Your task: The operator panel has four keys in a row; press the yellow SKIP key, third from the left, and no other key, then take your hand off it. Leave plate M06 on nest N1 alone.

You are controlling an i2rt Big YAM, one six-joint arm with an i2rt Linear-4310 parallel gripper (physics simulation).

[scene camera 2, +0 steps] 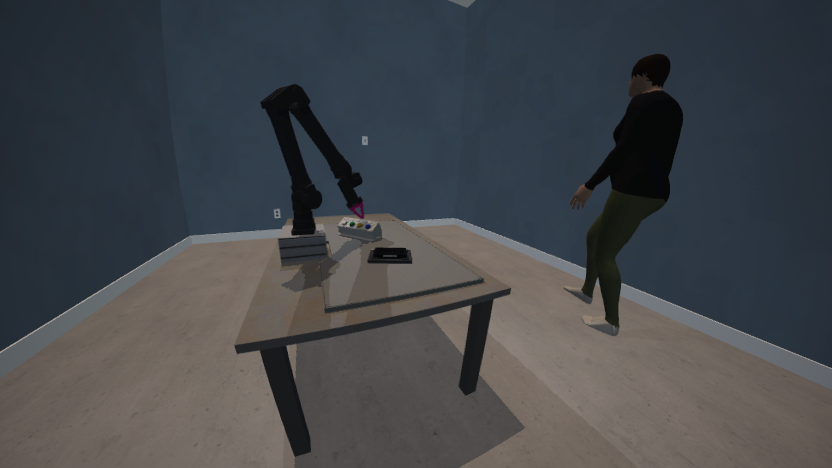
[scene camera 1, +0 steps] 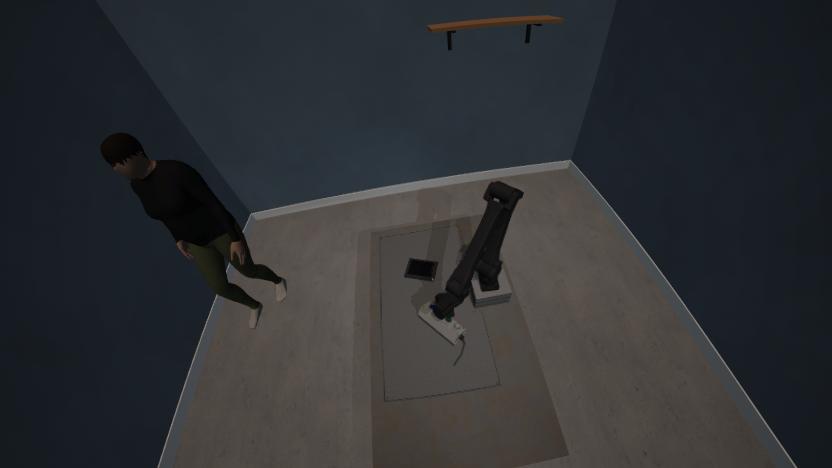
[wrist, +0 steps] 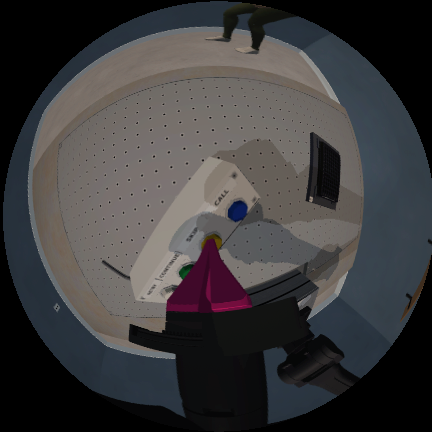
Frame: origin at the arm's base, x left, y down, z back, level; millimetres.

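Seen in the pictures: gripper, fingertip midpoint: (scene camera 2: 362,218) (wrist: 211,242); arm's base at its link origin: (scene camera 2: 304,230) (scene camera 1: 488,280).
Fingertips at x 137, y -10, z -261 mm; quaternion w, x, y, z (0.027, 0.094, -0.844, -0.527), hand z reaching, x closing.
Pixels of each thing's top centre, then the offset from my fingertips to it. "*": a spot on its surface instead. Level surfaces: height alone.
- white operator panel at its top centre: (wrist: 183,255) (scene camera 1: 441,318) (scene camera 2: 358,220) dy +14, dx +31, dz +17 mm
- white key at its top centre: (wrist: 169,296) (scene camera 2: 344,220) dy +23, dx +69, dz +85 mm
- green key at its top centre: (wrist: 187,275) (scene camera 2: 352,222) dy +23, dx +34, dz +50 mm
- yellow SKIP key at its top centre: (wrist: 211,246) (scene camera 2: 359,223) dy +23, dx -2, dz +15 mm
- blue CALL key at its top centre: (wrist: 239,211) (scene camera 2: 368,224) dy +23, dx -37, dz -20 mm
- nest at a spot on its surface: (wrist: 328,172) (scene camera 1: 421,269) * dy +75, dx -280, dz -67 mm
- pegboard at its surface level: dy +98 mm
- table at its surface level: dy +111 mm
- cable at a spot on its surface: (wrist: 115,270) * dy +93, dx +195, dz +77 mm
The white operator panel (scene camera 1: 440,327) (scene camera 2: 351,234) (wrist: 165,227) lies on the pegboard. Its row holds a white key (wrist: 169,291) (scene camera 2: 345,222), a green key (wrist: 186,272) (scene camera 2: 352,224), the yellow SKIP key (wrist: 218,243) (scene camera 2: 360,225) and a blue CALL key (wrist: 237,211) (scene camera 2: 367,226). My magenta gripper (wrist: 211,242) (scene camera 2: 362,217) is shut and empty. Its tip overlaps the yellow key in the wrist view and shows slightly above the panel in scene camera 2; contact cannot be told. A dark plate and nest (scene camera 1: 421,269) (scene camera 2: 389,254) (wrist: 328,172) stand apart; their labels are unreadable.
The pegboard (scene camera 1: 418,372) (scene camera 2: 401,285) (wrist: 125,130) lies on the table (scene camera 2: 279,325). A grey block (scene camera 1: 491,299) (scene camera 2: 302,249) carries the arm's base. A cable (scene camera 1: 462,352) (wrist: 115,270) leaves the panel's end. A person (scene camera 1: 174,192) (scene camera 2: 645,145) (wrist: 256,32) stands beyond the table's side.
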